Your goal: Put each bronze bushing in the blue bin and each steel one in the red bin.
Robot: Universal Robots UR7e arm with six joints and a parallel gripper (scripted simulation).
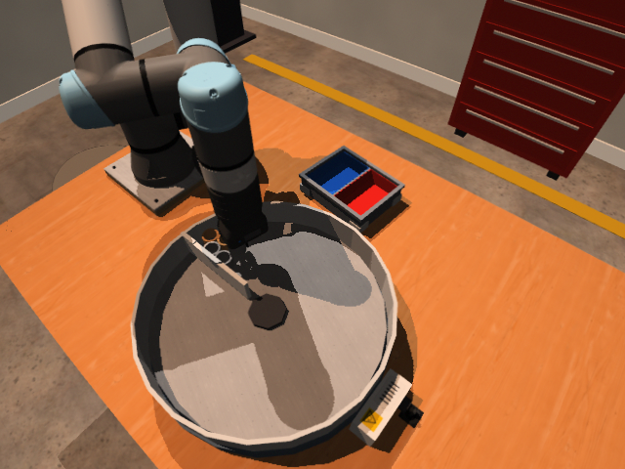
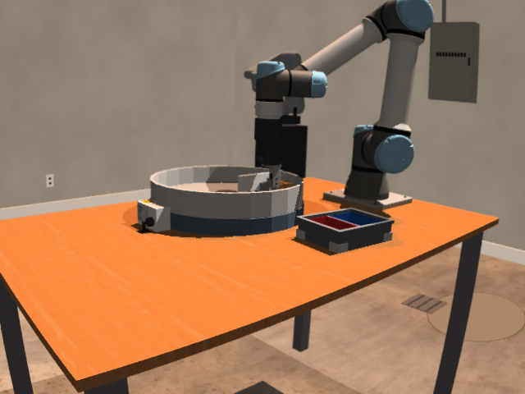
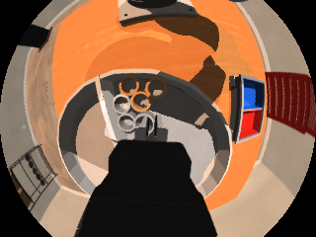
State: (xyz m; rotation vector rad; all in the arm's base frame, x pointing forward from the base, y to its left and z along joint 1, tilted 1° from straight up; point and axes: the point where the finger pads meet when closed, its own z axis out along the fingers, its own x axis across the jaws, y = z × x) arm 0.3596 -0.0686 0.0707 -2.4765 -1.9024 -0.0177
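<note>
Right now the bin is 4 cm ahead of my hand, 29 cm to the left of it and 7 cm below it. From my hand the other things lie so: turntable 12 cm ahead, 6 cm to the right, 4 cm below.
</note>
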